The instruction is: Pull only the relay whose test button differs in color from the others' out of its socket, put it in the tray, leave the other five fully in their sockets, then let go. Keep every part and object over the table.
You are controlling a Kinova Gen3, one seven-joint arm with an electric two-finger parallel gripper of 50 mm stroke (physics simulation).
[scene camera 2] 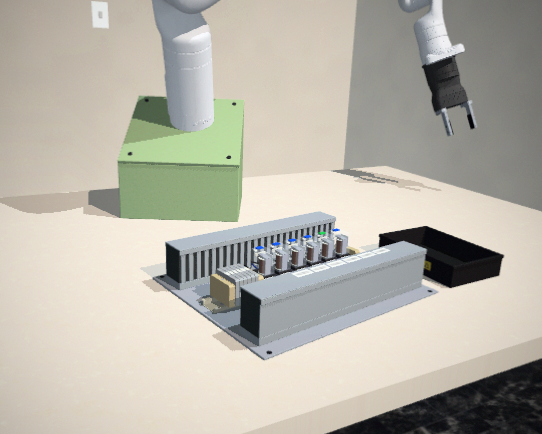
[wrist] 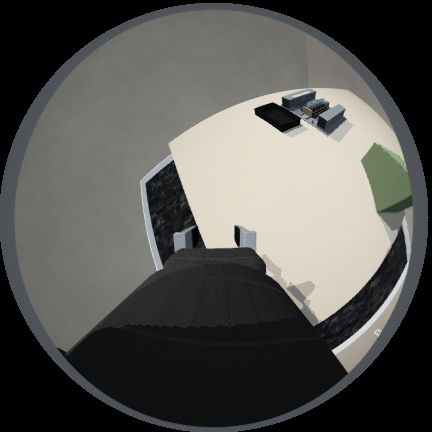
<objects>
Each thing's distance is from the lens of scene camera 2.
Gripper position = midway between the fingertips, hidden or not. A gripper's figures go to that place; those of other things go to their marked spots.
my gripper [scene camera 2: 462, 131]: 1.40 m
grey mounting plate [scene camera 2: 228, 320]: 0.70 m
</objects>
